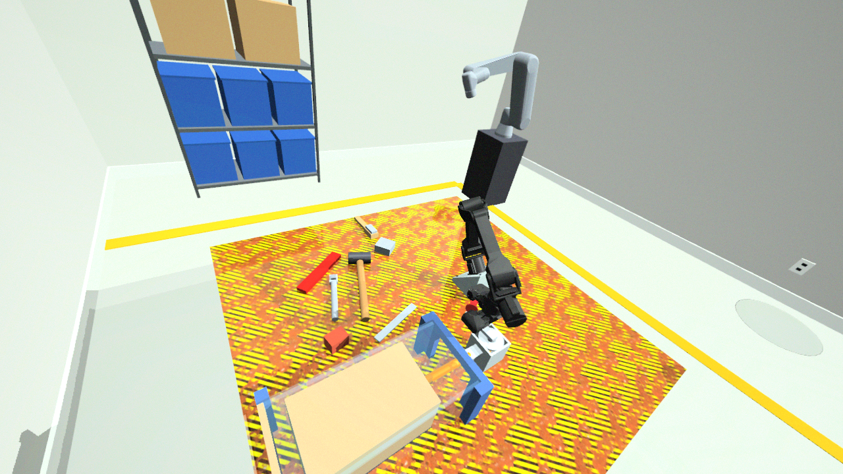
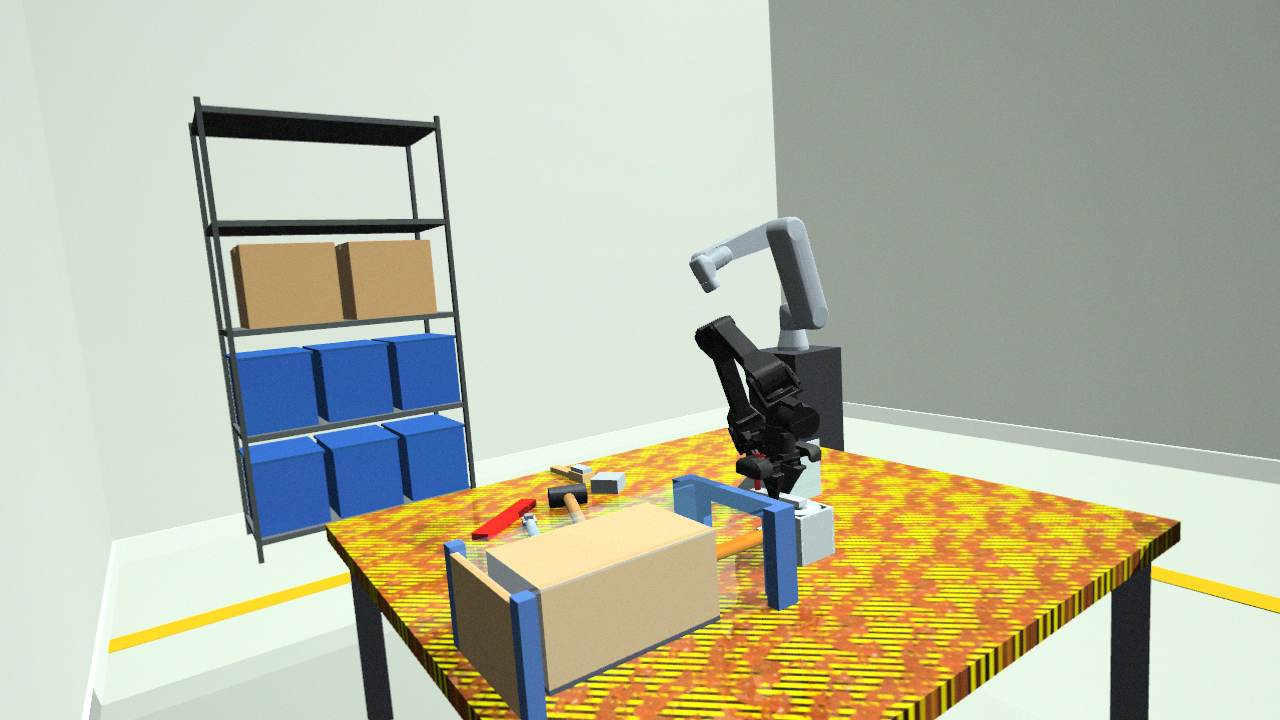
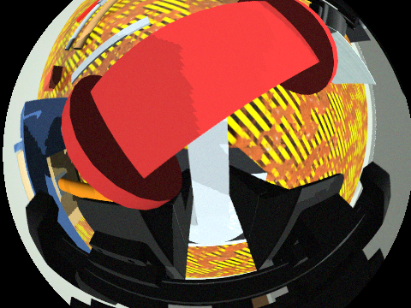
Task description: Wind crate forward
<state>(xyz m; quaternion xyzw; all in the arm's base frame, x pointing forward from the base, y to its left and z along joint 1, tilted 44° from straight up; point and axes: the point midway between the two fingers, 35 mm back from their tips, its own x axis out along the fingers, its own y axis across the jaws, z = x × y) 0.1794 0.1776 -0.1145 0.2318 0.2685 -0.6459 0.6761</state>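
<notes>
Right now the winch handle is 20 mm above my gripper tip and 10 mm to the right of it. From my gripper tip the other things lie so: red grip: 50 mm to the right, 50 mm above; then blue steel frame: 160 mm ahead, 50 mm to the left, 20 mm above; then grey winch: 60 mm below, 40 mm to the left, 20 mm behind.
</notes>
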